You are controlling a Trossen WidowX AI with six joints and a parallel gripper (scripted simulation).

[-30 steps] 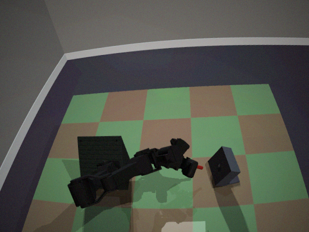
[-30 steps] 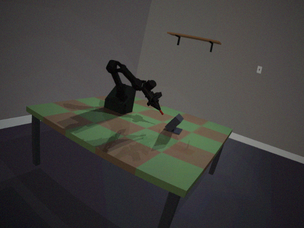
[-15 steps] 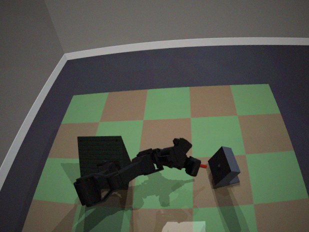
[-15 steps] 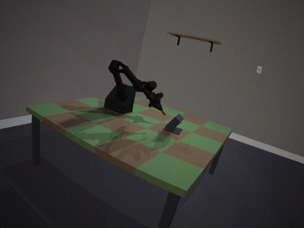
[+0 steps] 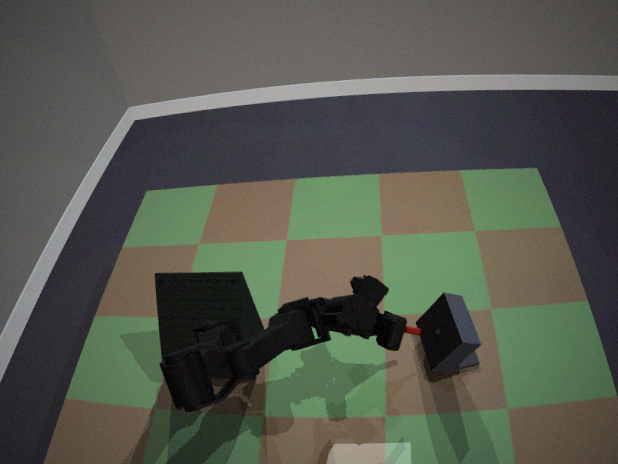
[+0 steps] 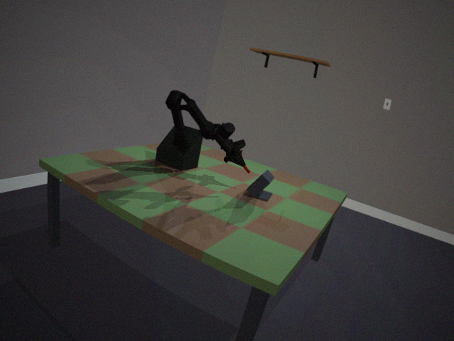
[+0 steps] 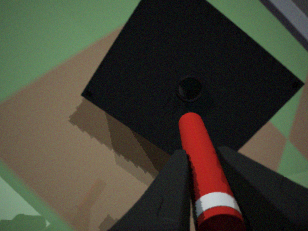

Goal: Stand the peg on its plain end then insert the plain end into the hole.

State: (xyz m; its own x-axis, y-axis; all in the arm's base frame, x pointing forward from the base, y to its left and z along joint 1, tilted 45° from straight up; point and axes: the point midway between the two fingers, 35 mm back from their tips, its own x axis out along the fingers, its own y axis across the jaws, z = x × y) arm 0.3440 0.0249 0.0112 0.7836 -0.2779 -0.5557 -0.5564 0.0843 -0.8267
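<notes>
Now: the dark sloped panel 10 cm ahead of my gripper tip, 6 cm below it and 2 cm to the left of it. The rest, counted from my gripper tip: red peg: 1 cm behind, 1 cm above.
</notes>
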